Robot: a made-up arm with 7 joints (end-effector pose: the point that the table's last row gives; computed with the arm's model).
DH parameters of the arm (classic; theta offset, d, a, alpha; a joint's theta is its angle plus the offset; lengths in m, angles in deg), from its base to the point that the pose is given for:
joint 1: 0 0.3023 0 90
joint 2: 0 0.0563 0 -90
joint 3: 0 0.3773 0.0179 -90
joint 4: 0 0.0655 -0.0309 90
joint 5: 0 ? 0 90
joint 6: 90 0.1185 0.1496 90
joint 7: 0 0.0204 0 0
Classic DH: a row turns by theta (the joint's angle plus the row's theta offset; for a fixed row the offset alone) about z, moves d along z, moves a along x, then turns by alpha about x.
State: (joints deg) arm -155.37 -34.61 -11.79 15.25 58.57 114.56 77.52
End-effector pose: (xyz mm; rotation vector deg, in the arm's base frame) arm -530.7 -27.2 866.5 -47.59 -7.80 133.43
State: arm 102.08 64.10 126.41 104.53 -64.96 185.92 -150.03
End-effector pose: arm -80.3 -517.5 313.2 32.29 116.01 -31.33
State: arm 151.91 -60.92 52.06 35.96 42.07 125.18 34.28
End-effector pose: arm -630.7 313.9 463.0 -89.72 -16.51 70.29
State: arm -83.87 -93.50 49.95 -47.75 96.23 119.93 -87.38
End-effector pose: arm -160.3 -723.5 331.8 -22.68 -102.50 85.68
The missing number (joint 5, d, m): 0.4232
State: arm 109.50 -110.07 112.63 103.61 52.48 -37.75 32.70
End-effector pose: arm -425.4 73.4 508.1 -72.12 31.28 -103.43
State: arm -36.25 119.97 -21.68 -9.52 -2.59 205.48 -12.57
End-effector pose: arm -501.4 243.1 -57.3 142.66 -30.91 100.12
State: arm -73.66 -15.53 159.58 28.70 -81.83 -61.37 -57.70
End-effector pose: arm 111.8 -111.7 1153.5 132.28 86.66 18.71
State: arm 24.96 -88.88 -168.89 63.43 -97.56 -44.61 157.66
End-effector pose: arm 718.0 226.5 722.0 -123.67 70.10 74.23
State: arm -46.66 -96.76 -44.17 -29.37 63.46 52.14 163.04
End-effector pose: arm 626.1 -609.6 413.9 15.62 110.85 -8.28
